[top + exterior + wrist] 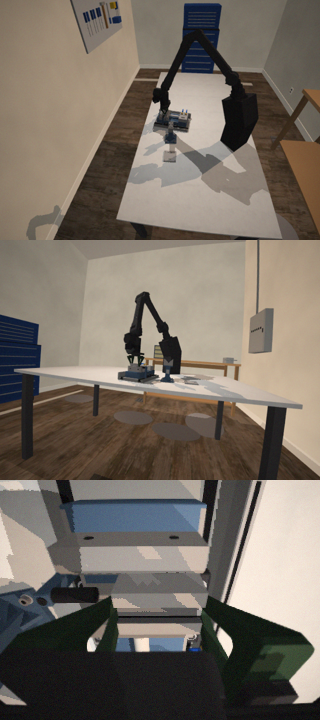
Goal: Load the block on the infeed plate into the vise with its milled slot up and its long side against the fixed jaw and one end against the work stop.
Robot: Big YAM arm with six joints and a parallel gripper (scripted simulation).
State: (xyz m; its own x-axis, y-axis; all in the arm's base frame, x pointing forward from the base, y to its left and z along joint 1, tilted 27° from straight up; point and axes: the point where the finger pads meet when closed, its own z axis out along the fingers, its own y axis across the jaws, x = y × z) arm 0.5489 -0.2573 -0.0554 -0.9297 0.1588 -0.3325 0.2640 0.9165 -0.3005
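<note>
The part is right at my hand. Round my hand: moving jaw: 20 mm behind, 30 mm to the left, 20 mm below; then fixed jaw: 40 mm ahead, 10 mm to the left, 20 mm below; then work stop rod: 20 mm ahead, 60 mm to the left, 10 mm below.
</note>
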